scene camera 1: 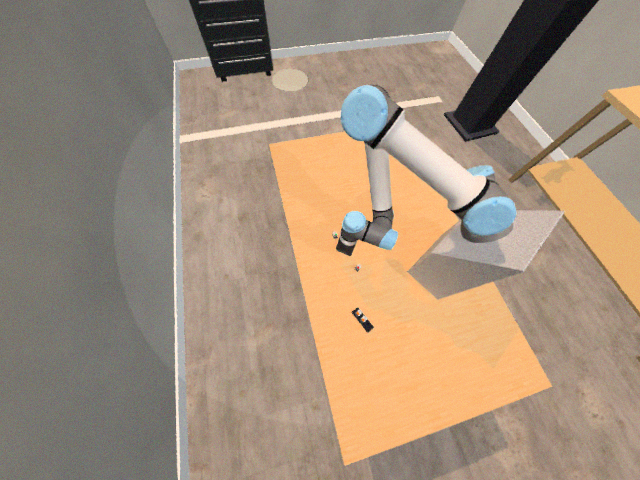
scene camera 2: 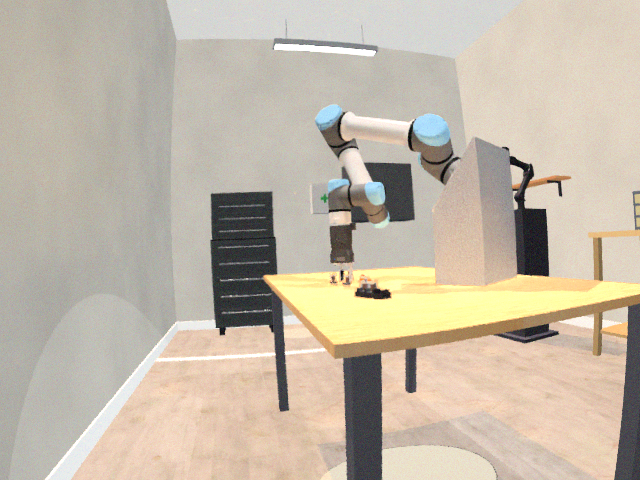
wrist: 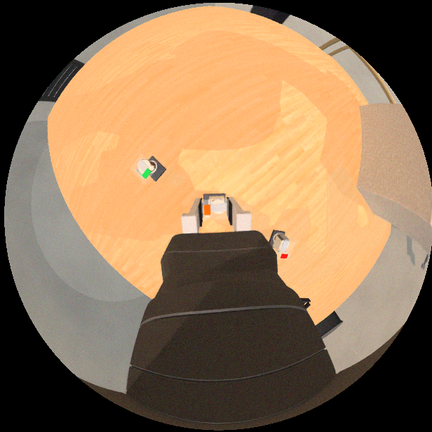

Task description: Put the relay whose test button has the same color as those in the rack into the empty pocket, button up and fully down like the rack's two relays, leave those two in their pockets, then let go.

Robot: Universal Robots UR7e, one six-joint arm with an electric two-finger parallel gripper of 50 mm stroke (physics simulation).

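Places are measured from the arm's base along level axes (x back, y right, z up), in centimetres.
Where they show: gripper, between the fingertips: (scene camera 2: 346, 280); arm's base, origin of its link: (scene camera 2: 471, 185).
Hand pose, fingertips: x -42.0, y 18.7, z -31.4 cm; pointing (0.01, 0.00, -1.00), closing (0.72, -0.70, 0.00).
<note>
Each offset is from my fingertips to the centre of the thing. Level surfaces: height alone.
My gripper (wrist: 214, 205) (scene camera 2: 343, 276) is shut on the relay with the orange button (wrist: 215, 203), which sits between the two fingers with its button facing up. Whether its base touches the table cannot be told. The black rack @[dy -32.0, dx -4.3, dz -0.8 cm] (scene camera 1: 369, 327) (scene camera 2: 382, 295) holds two relays with orange buttons, side by side; its empty pocket is at the end nearer the table's front in scene camera 1. The green-button relay @[dy +8.8, dx -1.8, dz +0.3 cm] (scene camera 1: 334, 235) (wrist: 147, 167) and the red-button relay @[dy -10.2, dx +2.5, dz +0.3 cm] (scene camera 1: 357, 267) (wrist: 281, 244) stand apart on the table, on either side of the gripper. In scene camera 1 the arm hides the fingertips.
The wooden table @[dz -1.9 cm] (scene camera 1: 413, 361) (scene camera 2: 465, 304) carries the large grey pedestal (scene camera 1: 511, 242) (scene camera 2: 480, 227) (wrist: 395, 155) of the arm on its right side. The red-button relay stands between the gripper and the rack in scene camera 1. The table's long left edge is near the relays.
</note>
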